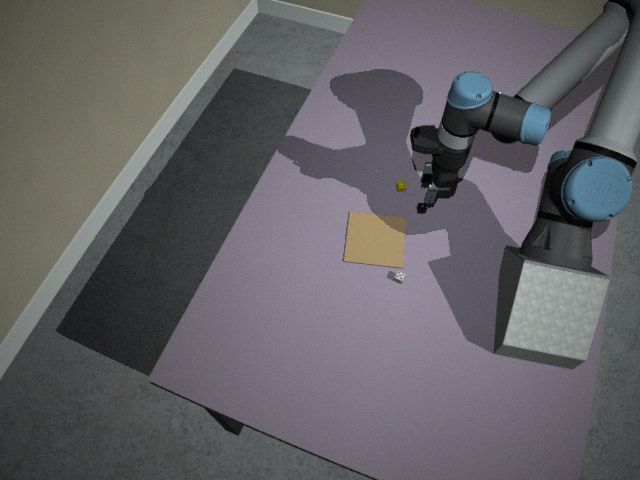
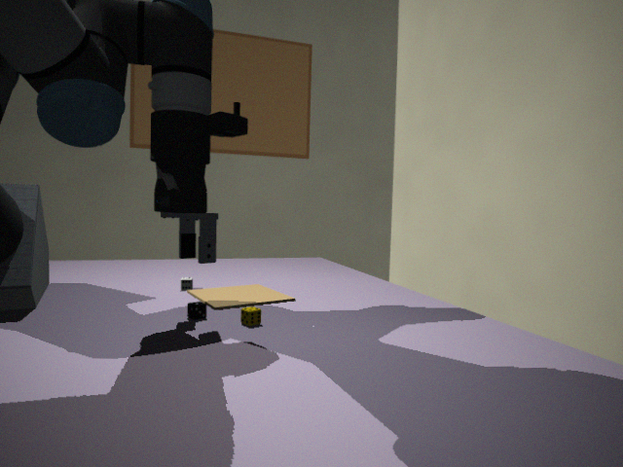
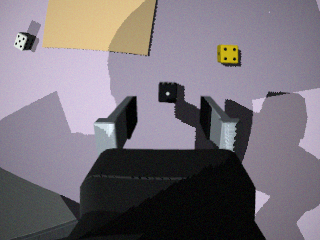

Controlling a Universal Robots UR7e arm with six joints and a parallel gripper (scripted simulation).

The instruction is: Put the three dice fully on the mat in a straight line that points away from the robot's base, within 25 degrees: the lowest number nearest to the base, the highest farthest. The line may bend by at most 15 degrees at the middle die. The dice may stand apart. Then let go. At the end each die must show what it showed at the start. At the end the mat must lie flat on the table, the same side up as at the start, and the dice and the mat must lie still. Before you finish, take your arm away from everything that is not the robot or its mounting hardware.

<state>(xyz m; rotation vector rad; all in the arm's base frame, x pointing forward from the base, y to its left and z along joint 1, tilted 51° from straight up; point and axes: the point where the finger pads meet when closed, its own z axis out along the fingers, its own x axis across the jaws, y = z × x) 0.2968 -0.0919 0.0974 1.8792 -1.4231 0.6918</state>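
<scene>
My hand is 90 mm above the black die. The rest, counted from my hand: white die (20 mm ahead, 200 mm to the left, 90 mm below); then tan mat (100 mm ahead, 110 mm to the left, 100 mm below); then yellow die (60 mm ahead, 50 mm to the right, 90 mm below).
</scene>
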